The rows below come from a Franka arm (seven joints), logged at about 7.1 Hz.
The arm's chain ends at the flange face. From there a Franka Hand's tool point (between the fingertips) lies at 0.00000 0.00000 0.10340 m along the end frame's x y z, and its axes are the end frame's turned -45 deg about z.
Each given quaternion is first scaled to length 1.
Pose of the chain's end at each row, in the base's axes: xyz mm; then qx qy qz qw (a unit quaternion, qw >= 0):
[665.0 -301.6 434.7 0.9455 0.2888 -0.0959 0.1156]
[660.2 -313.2 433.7 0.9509 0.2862 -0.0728 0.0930]
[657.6 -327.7 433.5 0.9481 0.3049 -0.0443 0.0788]
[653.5 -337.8 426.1 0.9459 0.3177 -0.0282 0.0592]
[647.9 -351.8 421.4 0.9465 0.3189 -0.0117 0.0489]
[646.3 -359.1 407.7 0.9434 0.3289 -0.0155 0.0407]
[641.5 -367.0 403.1 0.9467 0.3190 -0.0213 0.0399]
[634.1 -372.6 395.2 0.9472 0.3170 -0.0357 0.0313]
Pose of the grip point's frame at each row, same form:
[653.2 -329.9 336.0 0.7630 0.6287 -0.1328 0.0701]
[651.4 -335.8 333.2 0.7690 0.6283 -0.1028 0.0581]
[653.9 -345.9 331.8 0.7592 0.6445 -0.0711 0.0558]
[651.9 -351.2 323.6 0.7523 0.6555 -0.0487 0.0439]
[648.8 -362.1 318.5 0.7524 0.6568 -0.0295 0.0407]
[646.0 -368.1 304.7 0.7457 0.6649 -0.0299 0.0317]
[640.0 -376.2 300.1 0.7525 0.6570 -0.0349 0.0287]
[629.2 -381.1 292.3 0.7538 0.6554 -0.0450 0.0153]

